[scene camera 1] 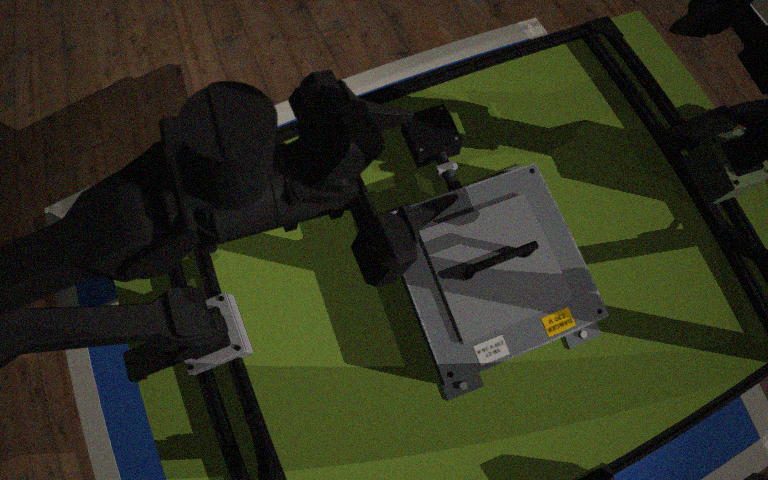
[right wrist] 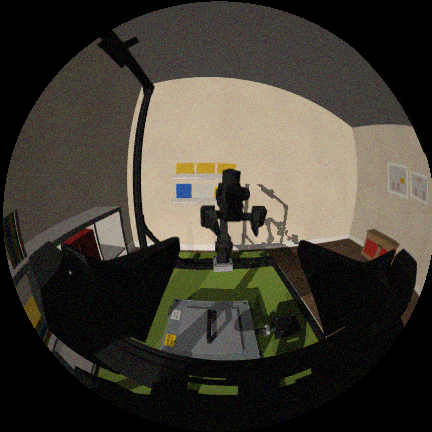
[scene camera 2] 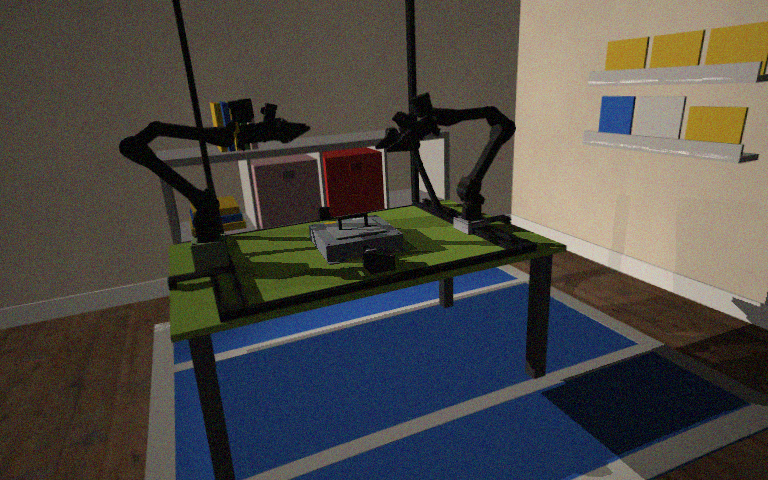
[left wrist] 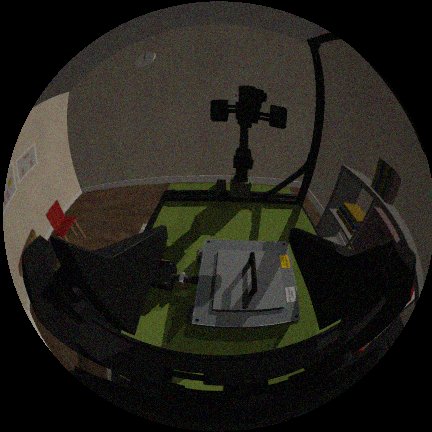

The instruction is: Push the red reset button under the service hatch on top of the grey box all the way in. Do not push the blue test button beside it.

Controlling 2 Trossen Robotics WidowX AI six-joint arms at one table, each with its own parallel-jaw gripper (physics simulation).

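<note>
The grey box (scene camera 1: 550, 226) (scene camera 2: 362, 247) (left wrist: 205, 290) (right wrist: 182, 315) lies on the green table. Its service hatch (scene camera 1: 481, 305) (left wrist: 230, 265) (right wrist: 230, 340) lies flat on top, looking shut, with a black handle (scene camera 1: 489, 260) (scene camera 2: 353, 217) (left wrist: 253, 275) (right wrist: 212, 325) standing up. The red and blue buttons do not show in any view. My left gripper (scene camera 1: 434, 157) (scene camera 2: 386, 143) (left wrist: 230, 233) (right wrist: 238, 235) is open and empty, high above the table. My right gripper (scene camera 1: 675, 82) (scene camera 2: 307, 128) (left wrist: 251, 109) (right wrist: 241, 245) is open and empty, also high, on the opposite side of the box.
A small black block (scene camera 1: 433, 133) (scene camera 2: 378, 260) (left wrist: 165, 274) (right wrist: 285, 324) with a short metal-coloured fitting stands beside the box. Dark rails run along the table edges. Upright black posts (scene camera 2: 411, 67) rise behind the table. A shelf with a red bin (scene camera 2: 353, 183) stands behind it.
</note>
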